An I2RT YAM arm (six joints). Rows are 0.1 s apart.
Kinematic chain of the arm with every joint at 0, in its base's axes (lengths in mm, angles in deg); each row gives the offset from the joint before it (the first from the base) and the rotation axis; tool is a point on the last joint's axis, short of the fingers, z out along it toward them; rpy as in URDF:
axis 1: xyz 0 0 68 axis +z
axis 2: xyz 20 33.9 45.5 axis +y
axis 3: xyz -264 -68.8 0 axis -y
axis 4: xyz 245 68.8 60 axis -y
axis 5: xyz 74 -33.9 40.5 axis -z
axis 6: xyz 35.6 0 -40.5 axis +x
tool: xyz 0 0 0 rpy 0 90 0
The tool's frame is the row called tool.
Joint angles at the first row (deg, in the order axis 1, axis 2, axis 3, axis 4, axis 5, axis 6):
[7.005, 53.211, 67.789, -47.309, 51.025, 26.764]
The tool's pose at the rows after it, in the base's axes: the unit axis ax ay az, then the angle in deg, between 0 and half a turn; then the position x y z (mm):
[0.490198, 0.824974, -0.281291, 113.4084, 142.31, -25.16, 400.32]
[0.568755, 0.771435, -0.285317, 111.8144, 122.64, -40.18, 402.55]
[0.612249, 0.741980, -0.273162, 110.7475, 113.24, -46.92, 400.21]
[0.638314, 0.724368, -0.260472, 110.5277, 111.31, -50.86, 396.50]
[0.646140, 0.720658, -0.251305, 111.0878, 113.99, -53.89, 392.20]
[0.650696, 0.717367, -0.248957, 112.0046, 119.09, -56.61, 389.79]
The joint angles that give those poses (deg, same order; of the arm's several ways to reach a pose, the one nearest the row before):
[1.124, 48.052, 66.630, -46.150, 51.723, 29.823]
[-5.780, 44.358, 65.472, -45.453, 50.895, 32.885]
[-9.846, 42.260, 64.073, -44.512, 48.993, 35.463]
[-12.162, 41.649, 63.026, -43.945, 47.551, 37.846]
[-13.585, 41.954, 62.217, -43.485, 45.997, 38.916]
[-14.327, 43.113, 62.173, -43.441, 45.474, 39.856]

